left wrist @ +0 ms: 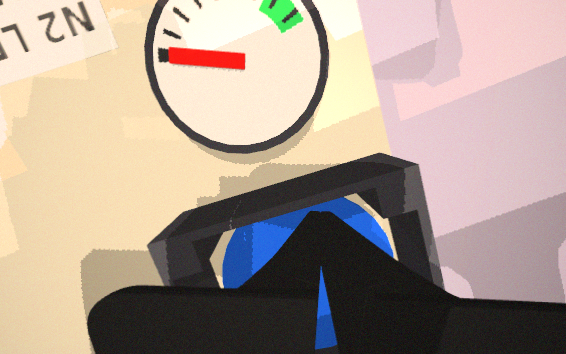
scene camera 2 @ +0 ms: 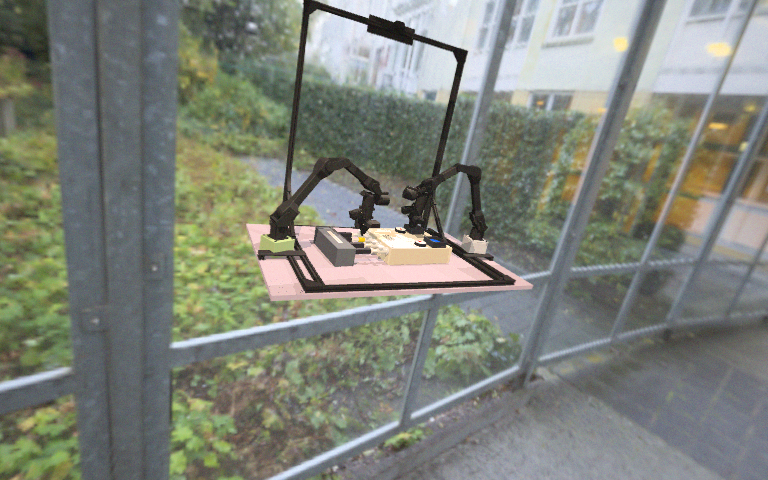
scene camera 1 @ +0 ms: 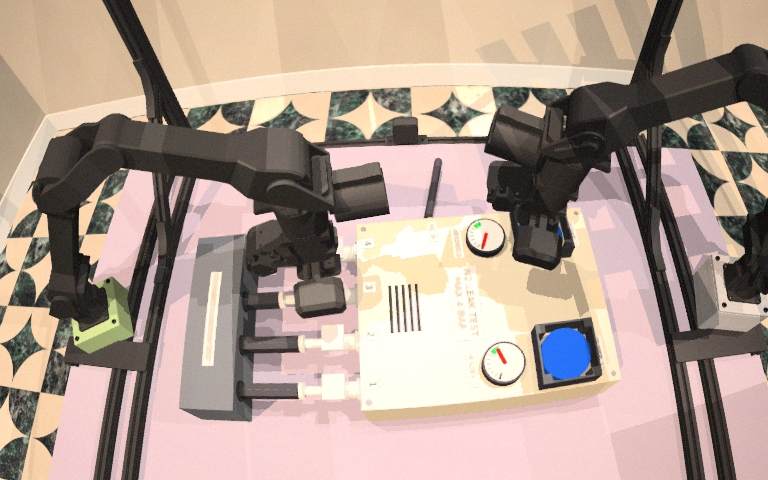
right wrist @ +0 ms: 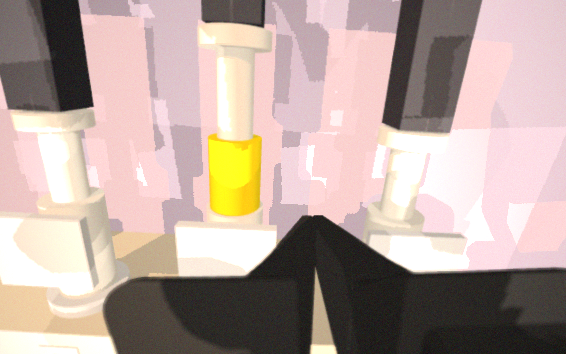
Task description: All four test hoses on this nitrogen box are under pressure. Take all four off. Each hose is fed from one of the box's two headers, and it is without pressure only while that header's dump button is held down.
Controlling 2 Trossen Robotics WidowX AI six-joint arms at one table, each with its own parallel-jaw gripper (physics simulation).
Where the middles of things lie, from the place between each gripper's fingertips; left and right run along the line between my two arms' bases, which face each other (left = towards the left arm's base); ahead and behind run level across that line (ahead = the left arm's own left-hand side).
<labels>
The grey manifold block [scene camera 1: 214, 365] is 80 mm ahead of my right hand, 170 mm to the right of it and 20 mm below it.
Right now the grey manifold block is 130 mm ahead of my left hand, 460 mm to the right of it and 40 mm below it.
</labels>
